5 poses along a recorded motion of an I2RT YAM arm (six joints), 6.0 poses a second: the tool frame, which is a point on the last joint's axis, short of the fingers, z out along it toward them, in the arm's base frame.
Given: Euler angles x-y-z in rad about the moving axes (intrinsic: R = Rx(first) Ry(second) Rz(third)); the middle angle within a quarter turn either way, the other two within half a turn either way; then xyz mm.
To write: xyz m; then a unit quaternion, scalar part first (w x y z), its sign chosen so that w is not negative. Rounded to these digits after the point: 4 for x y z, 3 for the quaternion.
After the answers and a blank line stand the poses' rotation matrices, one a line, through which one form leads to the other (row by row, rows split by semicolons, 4 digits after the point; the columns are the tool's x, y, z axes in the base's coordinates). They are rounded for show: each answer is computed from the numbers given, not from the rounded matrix.
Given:
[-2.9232 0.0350 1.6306 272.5 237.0 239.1]
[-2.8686 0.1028 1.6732 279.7 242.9 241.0]
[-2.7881 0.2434 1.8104 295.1 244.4 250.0]
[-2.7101 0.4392 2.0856 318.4 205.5 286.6]
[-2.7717 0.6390 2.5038 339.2 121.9 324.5]
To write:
[0.2725 0.2370 0.2391 0.087 -0.680 0.725 0.067]
[0.2797 0.2429 0.2410 0.129 -0.658 0.739 0.067]
[0.2951 0.2444 0.2500 0.202 -0.587 0.782 0.063]
[0.3184 0.2055 0.2866 0.289 -0.440 0.847 0.073]
[0.3392 0.1219 0.3245 0.348 -0.238 0.904 0.069]

-0.0597 -0.9976 0.0350; -0.9740 0.0659 0.2165; -0.2183 -0.0212 -0.9756
-0.1017 -0.9895 0.1026; -0.9551 0.1260 0.2682; -0.2783 -0.0707 -0.9579
-0.2303 -0.9428 0.2410; -0.8916 0.3037 0.3360; -0.3899 -0.1375 -0.9105
-0.4456 -0.7878 0.4252; -0.7031 0.6020 0.3785; -0.5542 -0.1303 -0.8221
-0.6449 -0.4779 0.5964; -0.3819 0.8775 0.2902; -0.6620 -0.0406 -0.7484

